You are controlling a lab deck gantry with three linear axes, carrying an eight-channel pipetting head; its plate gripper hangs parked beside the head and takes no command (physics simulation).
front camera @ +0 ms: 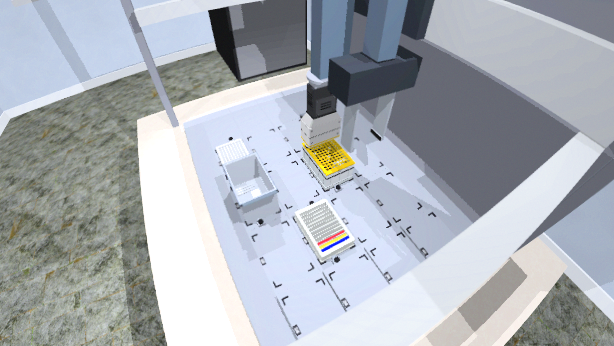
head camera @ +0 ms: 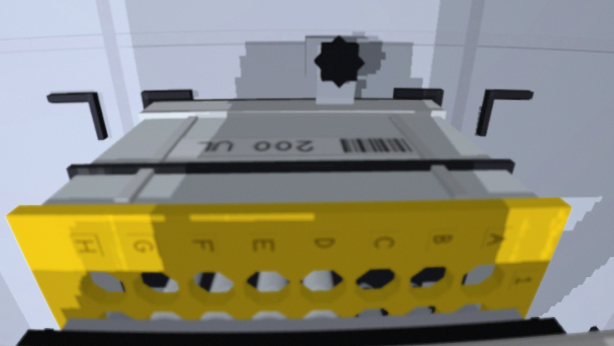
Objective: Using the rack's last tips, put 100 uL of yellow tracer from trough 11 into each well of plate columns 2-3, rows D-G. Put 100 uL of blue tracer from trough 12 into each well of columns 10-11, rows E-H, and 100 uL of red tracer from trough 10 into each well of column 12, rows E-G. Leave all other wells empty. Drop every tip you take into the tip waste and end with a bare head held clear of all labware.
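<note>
The eight-channel head (front camera: 321,127) (head camera: 300,338) is low over the yellow-topped 200 UL tip rack (front camera: 342,168) (head camera: 295,227). In the head camera its edge hides the rack beyond column 2; the column 1 holes show no tips. The channel ends are hidden, so whether they carry tips cannot be told. The plate gripper (front camera: 362,140) hangs parked beside the head, its paddles apart and empty. The white trough block (front camera: 337,250) shows red, yellow and blue strips at its near end. The white well plate (front camera: 232,149) stands behind the open waste bin (front camera: 257,197); its wells are too small to read.
The dark gantry block (front camera: 372,77) carries the gripper beside the head. Black corner brackets (head camera: 487,110) and a dark knob (head camera: 339,61) stand around the rack's position. A dark cabinet (front camera: 272,40) stands behind the deck. Pale frame bars cross the front view.
</note>
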